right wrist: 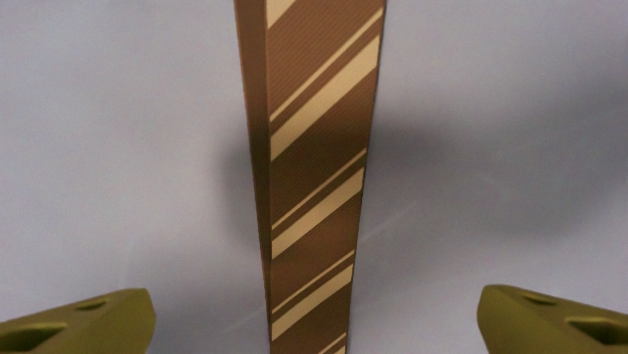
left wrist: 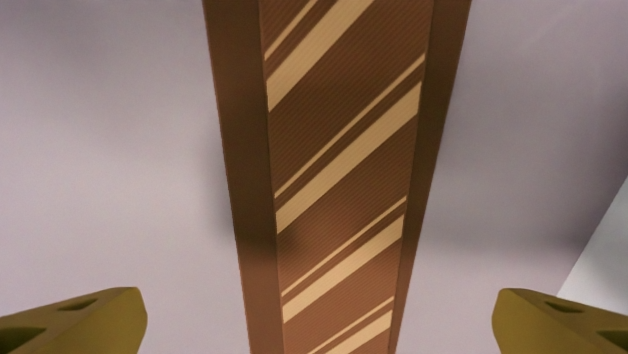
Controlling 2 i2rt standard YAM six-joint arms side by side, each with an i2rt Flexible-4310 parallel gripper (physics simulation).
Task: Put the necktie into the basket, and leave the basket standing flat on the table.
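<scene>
The brown necktie with cream diagonal stripes runs from top to bottom through the middle of both wrist views. Plain brown bands show along both its edges in the left wrist view and along its left edge in the right wrist view. My left gripper is open, with one fingertip on each side of the necktie and gaps between. My right gripper is open too, its fingertips apart on either side of a narrower stretch of the necktie. The basket does not show in either view.
The pale grey table top lies under the necktie, with soft shadows on it. A lighter surface shows beyond a slanting edge at the lower right of the left wrist view.
</scene>
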